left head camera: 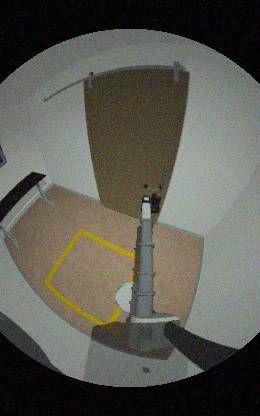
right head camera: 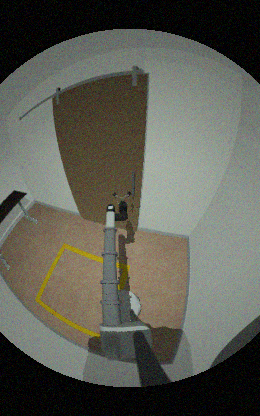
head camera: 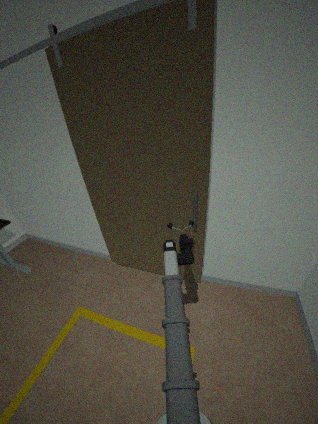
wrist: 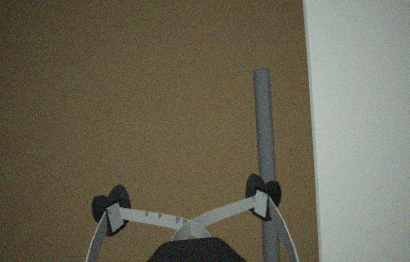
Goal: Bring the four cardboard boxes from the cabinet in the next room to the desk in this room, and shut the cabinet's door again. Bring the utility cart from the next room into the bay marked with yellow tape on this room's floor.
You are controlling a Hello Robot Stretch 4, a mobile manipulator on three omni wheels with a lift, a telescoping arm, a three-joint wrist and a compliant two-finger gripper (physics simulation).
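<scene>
A brown sliding door [head camera: 135, 125] [left head camera: 135, 125] [right head camera: 100, 140] [wrist: 150, 100] covers the doorway. Its grey vertical bar handle [head camera: 195, 205] [left head camera: 164, 175] [right head camera: 133, 182] [wrist: 264, 120] is near the right edge. My gripper [head camera: 181, 225] [left head camera: 153, 187] [right head camera: 122, 194] [wrist: 188, 194] is open, its fingers wide apart, in front of the door. In the wrist view the right fingertip overlaps the handle's lower part; contact cannot be told. Yellow tape [head camera: 120, 327] [left head camera: 107, 244] [right head camera: 82, 253] marks the floor bay. The desk [head camera: 4, 222] [left head camera: 20, 192] [right head camera: 10, 204] shows partly at left. The boxes, cabinet and cart do not show.
The door hangs from a grey overhead rail [head camera: 100, 22] [left head camera: 65, 89] [right head camera: 37, 106] that runs on to the left. White wall [head camera: 260, 150] [wrist: 360, 125] stands right of the door. My extended arm [head camera: 177, 330] [left head camera: 145, 270] [right head camera: 110, 280] reaches over part of the tape.
</scene>
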